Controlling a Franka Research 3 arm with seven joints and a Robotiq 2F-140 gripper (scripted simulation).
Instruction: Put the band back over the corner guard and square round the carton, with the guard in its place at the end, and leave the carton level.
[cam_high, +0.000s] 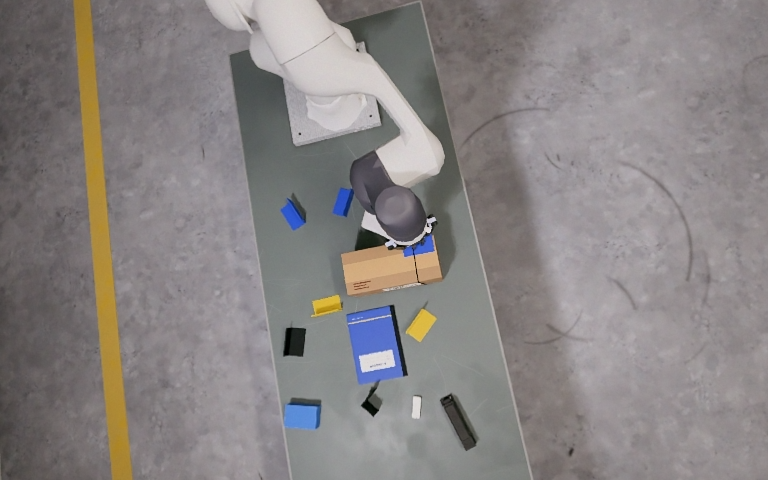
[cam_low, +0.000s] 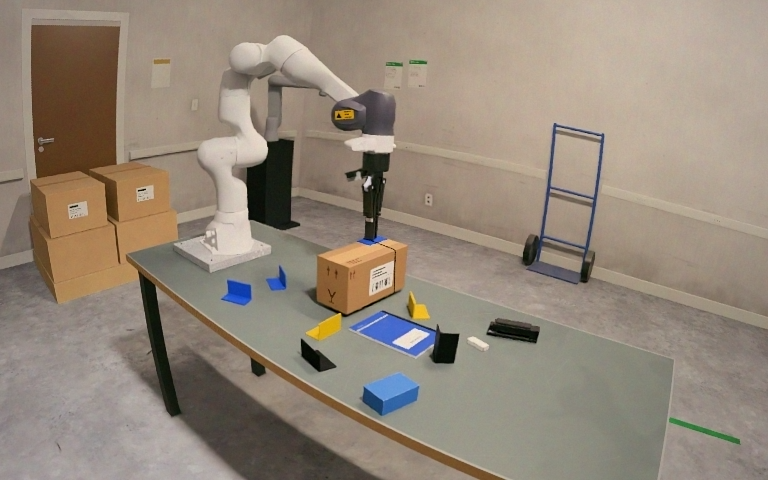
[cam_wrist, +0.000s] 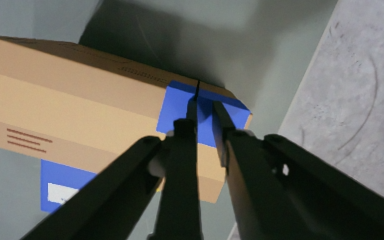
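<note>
Right now my hand is 50 mm above the blue corner guard. Also, from my hand: black tool (470 mm ahead, 10 mm to the left, 160 mm below); white piece (420 mm ahead, 90 mm to the right, 180 mm below); brown carton (40 mm ahead, 80 mm to the right, 100 mm below).
</note>
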